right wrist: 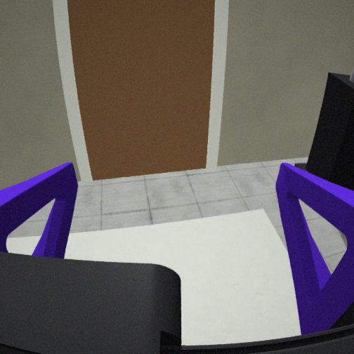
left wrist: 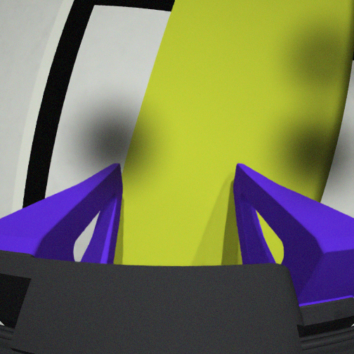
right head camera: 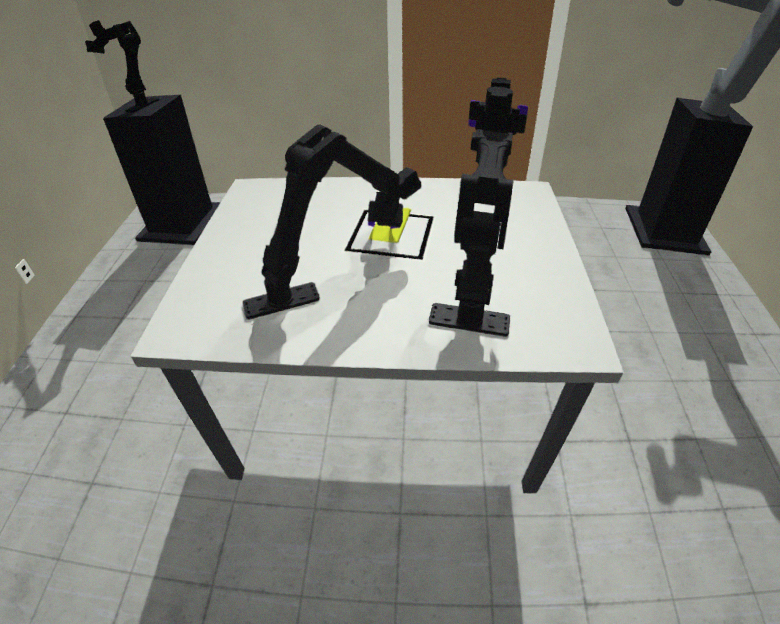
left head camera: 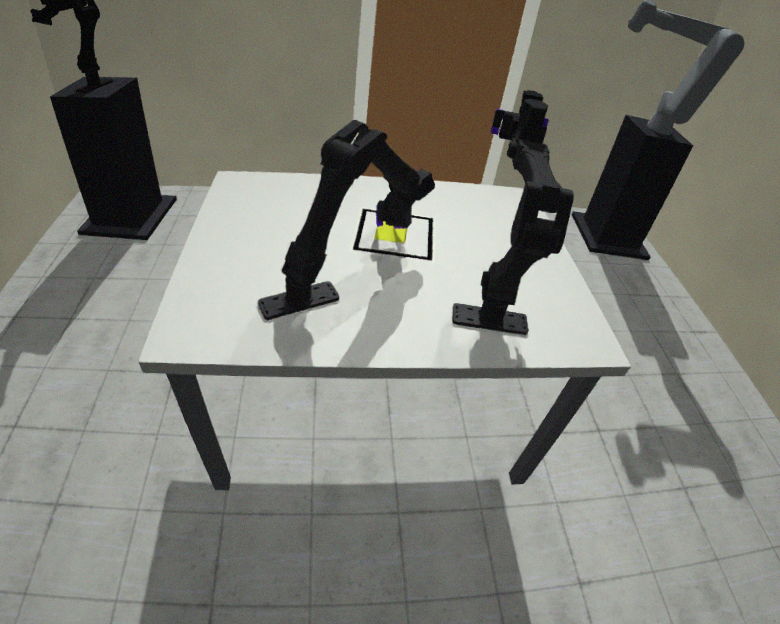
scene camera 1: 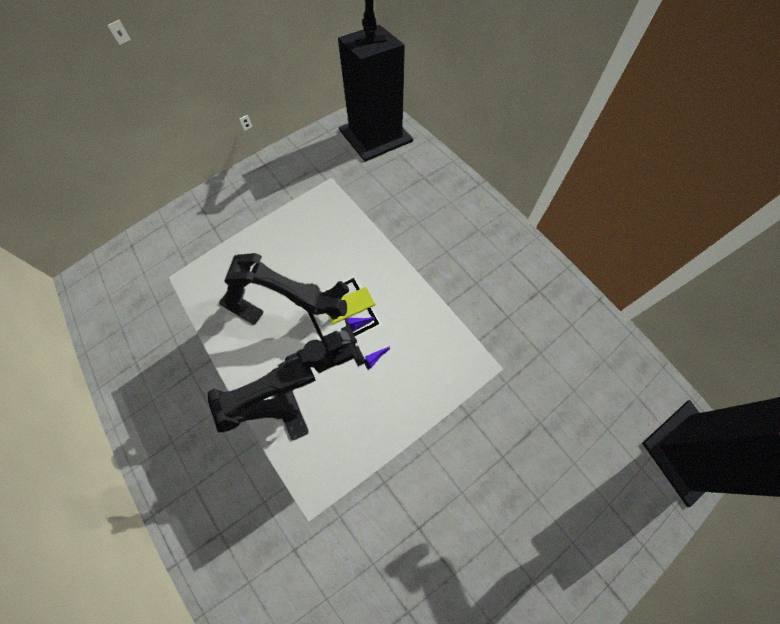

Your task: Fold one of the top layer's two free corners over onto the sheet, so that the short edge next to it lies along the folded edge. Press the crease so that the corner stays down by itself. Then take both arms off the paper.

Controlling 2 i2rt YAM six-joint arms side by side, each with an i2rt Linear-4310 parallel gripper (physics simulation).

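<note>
The yellow folded sheet (left head camera: 390,234) (right head camera: 385,234) (scene camera 1: 359,302) (left wrist: 200,75) lies as a long strip within and partly over the black rectangle outline (left head camera: 430,240) (right head camera: 426,237) (scene camera 1: 317,328) (left wrist: 49,115). In the left wrist view its right long edge looks rounded and shaded. My left gripper (left head camera: 391,225) (right head camera: 383,224) (left wrist: 177,175) points down low over the sheet, part open, with yellow paper showing between its fingertips and no corner pinched. The sheet's near end is hidden by the gripper body. My right gripper (left head camera: 520,122) (right head camera: 497,112) (scene camera 1: 381,334) (right wrist: 176,173) is wide open, raised off the sheet.
The white table (left head camera: 214,292) (right head camera: 201,292) (scene camera 1: 403,416) (right wrist: 225,280) carries both arm bases. Black pedestals (left head camera: 113,156) (right head camera: 162,169) (scene camera 1: 374,91) with other arms stand on the floor beyond the table. A brown door (left head camera: 442,84) (right head camera: 474,84) (right wrist: 145,90) is behind.
</note>
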